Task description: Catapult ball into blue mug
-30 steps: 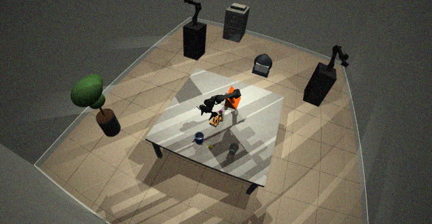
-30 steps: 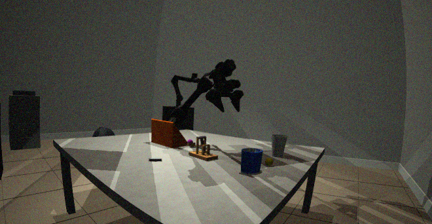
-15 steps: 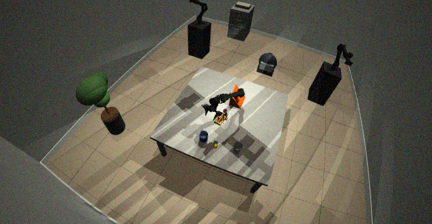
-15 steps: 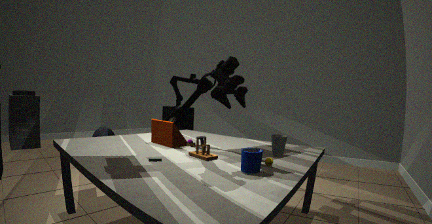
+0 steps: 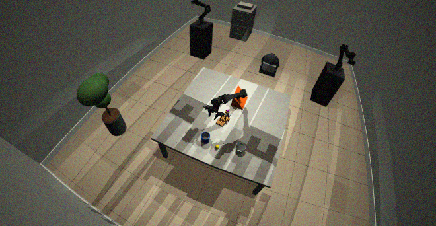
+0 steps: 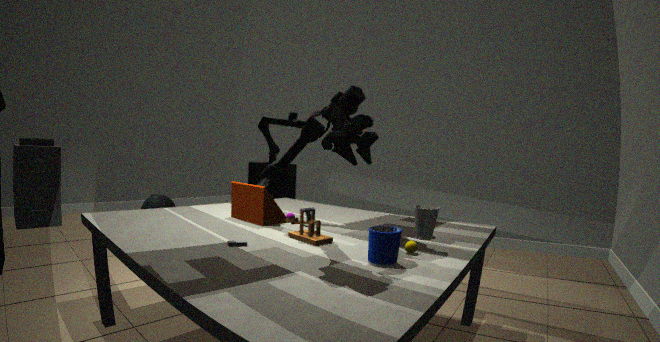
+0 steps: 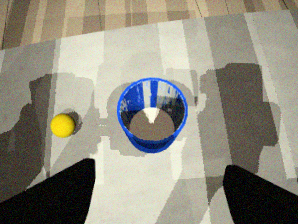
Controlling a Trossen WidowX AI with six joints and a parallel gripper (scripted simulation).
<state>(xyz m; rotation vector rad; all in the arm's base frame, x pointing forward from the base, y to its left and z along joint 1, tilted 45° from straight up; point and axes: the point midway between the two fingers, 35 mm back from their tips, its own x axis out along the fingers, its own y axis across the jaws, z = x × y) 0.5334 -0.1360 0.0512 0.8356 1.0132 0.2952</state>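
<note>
Right now my gripper tip is 330 mm past the purple ball, 210 mm above it and 40 mm to the right of it. Also, from my gripper tip: yellow ball: 250 mm below, 140 mm to the left, 110 mm ahead; then blue mug: 240 mm below, 90 mm ahead, 10 mm to the right; then wooden catapult: 260 mm behind, 220 mm below, 50 mm to the left.
</note>
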